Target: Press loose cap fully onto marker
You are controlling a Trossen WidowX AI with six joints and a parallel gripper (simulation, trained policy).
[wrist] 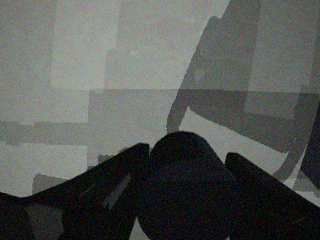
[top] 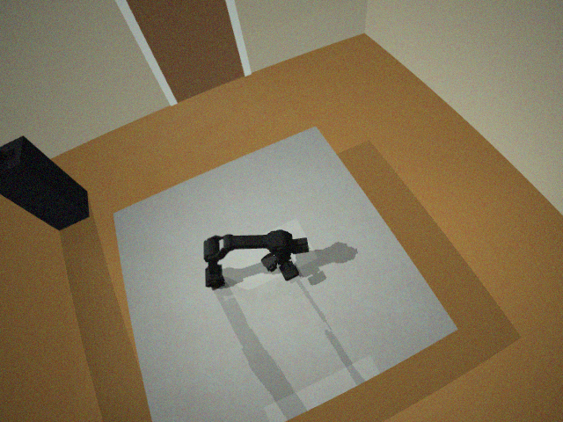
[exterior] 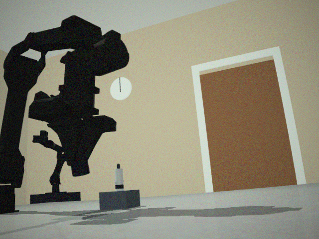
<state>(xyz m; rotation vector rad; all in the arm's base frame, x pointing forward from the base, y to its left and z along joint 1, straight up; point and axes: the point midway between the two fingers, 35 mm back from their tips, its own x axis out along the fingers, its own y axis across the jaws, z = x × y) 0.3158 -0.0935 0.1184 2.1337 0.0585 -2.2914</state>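
Right now my gripper tip is 1 cm short of the white marker, 14 cm to the right of it and 1 cm above it. Also, from my gripper tip: dark cap: 1 cm ahead, 1 cm above; grey holder block: 1 cm ahead, 14 cm to the left, 7 cm below.
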